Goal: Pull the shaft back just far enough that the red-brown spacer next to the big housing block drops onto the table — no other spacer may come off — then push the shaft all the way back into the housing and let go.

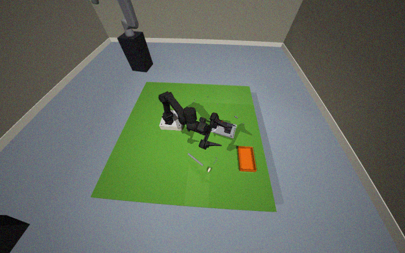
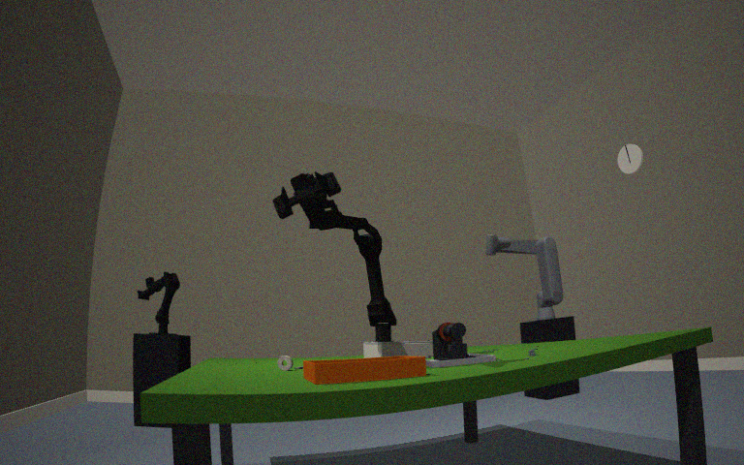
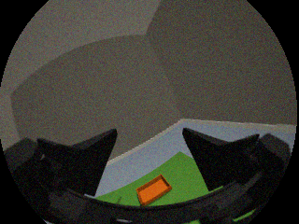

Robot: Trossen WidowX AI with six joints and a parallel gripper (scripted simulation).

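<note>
Now: gripper tip 50 mm past the shaft, 380 mm to the right of it and 400 mm above it. Round my gripper tip: orange tray: 230 mm ahead, 110 mm to the left, 470 mm below; then small pale cylinder: 50 mm behind, 40 mm to the right, 460 mm below; then red-brown spacer: 10 mm behind, 370 mm to the left, 400 mm below.
</note>
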